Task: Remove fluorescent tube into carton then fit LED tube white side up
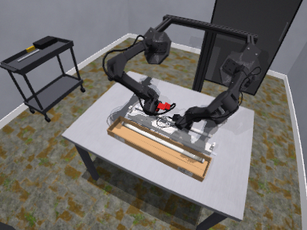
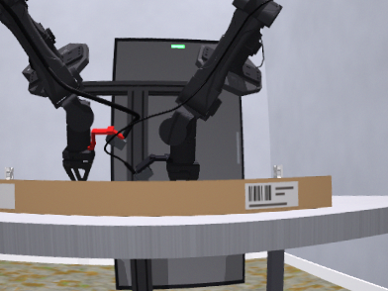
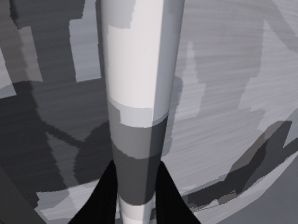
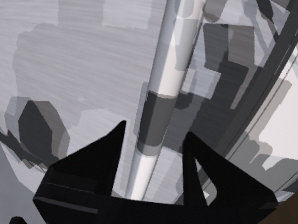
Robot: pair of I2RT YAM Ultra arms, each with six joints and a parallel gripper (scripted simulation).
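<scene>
Now: the LED tube 120 mm to the left of my right hand, 40 mm below it and 10 mm behind it. From my right hand the other things lie so: light fixture 140 mm to the left, 90 mm ahead; then carton 240 mm ahead, 130 mm to the left, 20 mm below; then old fluorescent tube 190 mm ahead, 130 mm to the left, 30 mm below.
Now: left hand 12 cm to the left of the LED tube and 1 cm above it. From my left hand the other things lie so: light fixture 10 cm ahead, 10 cm to the right, 3 cm above; carton 25 cm ahead, 11 cm to the right, 1 cm above; old fluorescent tube 20 cm ahead, 11 cm to the right.
</scene>
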